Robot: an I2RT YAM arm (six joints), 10 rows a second.
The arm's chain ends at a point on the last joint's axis. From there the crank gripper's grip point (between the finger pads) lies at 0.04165 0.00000 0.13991 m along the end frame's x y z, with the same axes.
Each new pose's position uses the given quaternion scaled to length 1; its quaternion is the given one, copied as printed.
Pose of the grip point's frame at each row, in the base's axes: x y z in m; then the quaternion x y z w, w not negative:
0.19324 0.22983 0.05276 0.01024 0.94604 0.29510 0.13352
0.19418 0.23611 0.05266 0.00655 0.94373 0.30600 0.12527
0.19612 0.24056 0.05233 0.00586 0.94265 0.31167 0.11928
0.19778 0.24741 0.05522 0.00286 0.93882 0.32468 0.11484
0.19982 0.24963 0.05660 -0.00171 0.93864 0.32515 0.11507
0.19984 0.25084 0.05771 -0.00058 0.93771 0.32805 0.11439
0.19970 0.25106 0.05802 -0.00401 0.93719 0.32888 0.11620
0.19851 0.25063 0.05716 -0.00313 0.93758 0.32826 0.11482
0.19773 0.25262 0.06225 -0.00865 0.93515 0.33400 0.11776
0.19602 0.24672 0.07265 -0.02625 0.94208 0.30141 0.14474
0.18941 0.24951 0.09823 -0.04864 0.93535 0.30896 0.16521
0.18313 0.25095 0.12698 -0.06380 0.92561 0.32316 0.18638
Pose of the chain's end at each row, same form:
0.19721 0.14800 0.17358 0.01024 0.94604 0.29510 0.13352
0.20088 0.15182 0.17166 0.00655 0.94373 0.30600 0.12527
0.20461 0.15499 0.17029 0.00586 0.94265 0.31167 0.11928
0.20790 0.15888 0.17085 0.00286 0.93882 0.32468 0.11484
0.21030 0.16119 0.17227 -0.00171 0.93864 0.32515 0.11507
0.21044 0.16166 0.17280 -0.00058 0.93771 0.32805 0.11439
0.21012 0.16181 0.17307 -0.00401 0.93719 0.32888 0.11620
0.20923 0.16151 0.17228 -0.00313 0.93758 0.32826 0.11482
0.20821 0.16233 0.17648 -0.00865 0.93515 0.33400 0.11776
0.19993 0.16463 0.19329 -0.02625 0.94208 0.30141 0.14474
0.18955 0.16593 0.21792 -0.04864 0.93535 0.30896 0.16521
0.17904 0.16382 0.24404 -0.06380 0.92561 0.32316 0.18638

